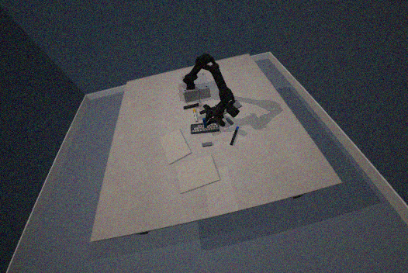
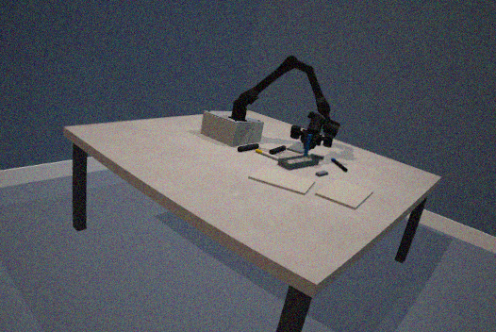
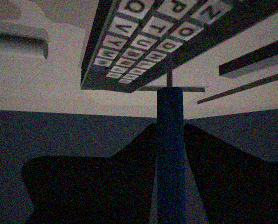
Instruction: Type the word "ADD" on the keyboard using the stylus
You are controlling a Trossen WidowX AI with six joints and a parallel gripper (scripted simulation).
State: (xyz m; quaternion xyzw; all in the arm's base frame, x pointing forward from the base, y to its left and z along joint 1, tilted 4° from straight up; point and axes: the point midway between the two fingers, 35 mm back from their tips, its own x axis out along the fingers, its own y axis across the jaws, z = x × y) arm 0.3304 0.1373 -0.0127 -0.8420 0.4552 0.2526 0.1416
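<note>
Now: the small grey block 10 cm ahead of my gripper tip and 7 cm below it. Round my gripper tip: blue stylus: 1 cm below; stylus tip: 5 cm below; white-and-yellow marker: 15 cm behind, 9 cm to the right, 7 cm below.
</note>
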